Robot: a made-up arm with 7 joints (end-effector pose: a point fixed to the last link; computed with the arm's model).
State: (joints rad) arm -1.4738 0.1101 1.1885 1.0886 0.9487 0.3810 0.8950
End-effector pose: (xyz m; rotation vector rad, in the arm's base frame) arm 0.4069 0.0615 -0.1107 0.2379 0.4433 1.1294
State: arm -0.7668 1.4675 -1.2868 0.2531 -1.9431 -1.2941 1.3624
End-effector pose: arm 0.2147 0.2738 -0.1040 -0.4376 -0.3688 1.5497
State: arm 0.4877 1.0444 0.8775 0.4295 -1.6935 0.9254 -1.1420
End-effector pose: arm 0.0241 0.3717 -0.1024 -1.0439 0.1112 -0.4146
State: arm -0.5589 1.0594 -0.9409 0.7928 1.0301 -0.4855 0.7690
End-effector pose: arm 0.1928 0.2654 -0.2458 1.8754 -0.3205 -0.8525
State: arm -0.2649 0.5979 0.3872 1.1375 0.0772 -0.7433 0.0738
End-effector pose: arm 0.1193 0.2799 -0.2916 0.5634 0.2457 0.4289
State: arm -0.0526 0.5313 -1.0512 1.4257 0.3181 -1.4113 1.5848
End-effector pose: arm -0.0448 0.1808 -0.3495 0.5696 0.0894 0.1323
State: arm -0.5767 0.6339 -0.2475 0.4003 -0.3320 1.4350 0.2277
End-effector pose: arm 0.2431 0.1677 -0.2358 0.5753 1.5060 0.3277
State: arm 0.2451 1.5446 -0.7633 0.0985 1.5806 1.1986 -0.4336
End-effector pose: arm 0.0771 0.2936 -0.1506 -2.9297 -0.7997 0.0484
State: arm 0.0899 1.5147 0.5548 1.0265 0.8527 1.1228 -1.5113
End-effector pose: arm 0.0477 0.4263 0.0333 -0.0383 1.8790 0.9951
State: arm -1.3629 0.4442 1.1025 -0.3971 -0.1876 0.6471 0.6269
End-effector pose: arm 0.2046 0.2223 0.0739 -0.7968 -0.8707 1.1692
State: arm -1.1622 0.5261 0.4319 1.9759 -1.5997 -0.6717 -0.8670
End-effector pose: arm 0.2697 0.1888 -0.2506 -0.9316 -0.4533 0.7175
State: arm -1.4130 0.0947 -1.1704 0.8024 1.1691 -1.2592 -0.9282
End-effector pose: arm 0.2933 -0.1367 -0.1482 -1.8368 0.5523 1.7456
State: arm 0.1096 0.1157 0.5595 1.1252 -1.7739 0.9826 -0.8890
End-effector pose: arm -0.0517 0.1094 -0.3845 -2.3101 -0.1210 0.4229
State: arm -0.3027 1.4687 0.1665 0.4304 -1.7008 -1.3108 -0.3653
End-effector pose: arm 0.1724 0.3353 0.0445 0.2445 -1.4473 0.1949
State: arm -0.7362 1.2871 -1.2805 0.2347 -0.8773 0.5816 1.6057
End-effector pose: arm 0.1985 0.2364 -0.2047 1.5657 0.3317 1.0090
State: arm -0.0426 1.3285 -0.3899 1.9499 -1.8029 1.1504 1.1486
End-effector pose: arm -0.0738 0.4014 -0.0828 0.1269 -1.6880 -2.4537
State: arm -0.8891 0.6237 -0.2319 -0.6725 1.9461 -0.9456 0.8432
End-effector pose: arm 0.2208 0.0169 -0.0263 -1.6834 2.6092 0.1691
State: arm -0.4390 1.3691 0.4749 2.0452 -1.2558 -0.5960 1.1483
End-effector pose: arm -0.0120 0.4157 -0.0969 -0.1777 -0.2725 3.0655
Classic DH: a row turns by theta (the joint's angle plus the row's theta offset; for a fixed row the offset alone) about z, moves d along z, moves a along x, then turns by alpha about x. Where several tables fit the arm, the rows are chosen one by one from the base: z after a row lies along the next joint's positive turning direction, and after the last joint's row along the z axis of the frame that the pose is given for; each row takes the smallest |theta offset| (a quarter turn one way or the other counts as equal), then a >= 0, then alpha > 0; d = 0 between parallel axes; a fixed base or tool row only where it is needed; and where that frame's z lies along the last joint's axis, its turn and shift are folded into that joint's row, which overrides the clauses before.
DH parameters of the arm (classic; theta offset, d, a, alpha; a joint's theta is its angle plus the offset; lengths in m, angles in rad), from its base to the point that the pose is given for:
base (fixed): -0.071 0 0 -1.3004
joint 1: -1.3111 0.034 -0.0123 -1.5708
joint 2: 1.2915 0.0001 -0.0087 1.5708
joint 3: 1.5708 -0.222 0.0153 -1.5708
joint 4: 1.5708 0.0024 0.0128 1.5708
joint 5: 0 0.1512 0 -1.5708
joint 6: -1.5708 0 0.0411 1.5708
joint 7: 0 0 0 0

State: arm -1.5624 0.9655 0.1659 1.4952 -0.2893 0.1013 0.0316
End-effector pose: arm 0.3389 0.2915 0.0106 -0.0922 0.0304 0.6668
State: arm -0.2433 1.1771 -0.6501 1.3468 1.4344 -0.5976 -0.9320
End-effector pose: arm 0.0482 0.3919 -0.1949 -1.0344 -2.1808 1.6235
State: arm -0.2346 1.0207 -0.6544 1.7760 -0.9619 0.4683 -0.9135
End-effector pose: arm -0.0236 0.3925 -0.1919 -0.3525 1.5957 0.6375
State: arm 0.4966 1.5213 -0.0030 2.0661 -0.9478 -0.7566 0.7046
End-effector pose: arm -0.0914 0.4081 0.0808 1.9704 0.1537 1.8030
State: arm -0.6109 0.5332 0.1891 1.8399 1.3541 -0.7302 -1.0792
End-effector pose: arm 0.1204 0.2029 -0.3443 0.3942 1.4203 -1.7945
